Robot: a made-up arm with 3 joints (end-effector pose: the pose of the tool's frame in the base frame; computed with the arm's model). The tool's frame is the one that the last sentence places. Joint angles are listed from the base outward.
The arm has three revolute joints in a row. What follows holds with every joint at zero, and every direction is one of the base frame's.
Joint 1 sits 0.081 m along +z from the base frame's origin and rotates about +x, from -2.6 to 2.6 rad.
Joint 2 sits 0.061 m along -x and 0.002 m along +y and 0.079 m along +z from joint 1 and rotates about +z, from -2.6 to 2.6 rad.
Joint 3 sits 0.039 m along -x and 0.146 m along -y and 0.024 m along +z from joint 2 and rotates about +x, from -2.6 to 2.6 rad.
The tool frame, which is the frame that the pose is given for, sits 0.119 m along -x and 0.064 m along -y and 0.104 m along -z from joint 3; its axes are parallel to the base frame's.
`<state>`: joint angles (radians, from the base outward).
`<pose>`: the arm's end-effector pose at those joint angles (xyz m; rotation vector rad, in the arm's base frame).
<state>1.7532 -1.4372 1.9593</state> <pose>-0.1073 -0.1099 0.2185 -2.0061 0.1881 1.8188</pose>
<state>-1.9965 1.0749 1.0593</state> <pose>-0.0600 0.0702 0.2448 -0.8426 1.1109 0.0477</pose>
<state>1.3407 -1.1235 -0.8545</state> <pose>-0.3696 -0.0741 0.1284 0.4336 1.0091 -0.5166</pose>
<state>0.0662 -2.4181 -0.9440</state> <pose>-0.1198 0.3004 0.1950 -0.3952 1.1893 -2.1509</pose>
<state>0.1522 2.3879 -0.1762</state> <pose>0.2097 0.0571 0.1017 -0.0113 -0.3903 2.3558</pose>
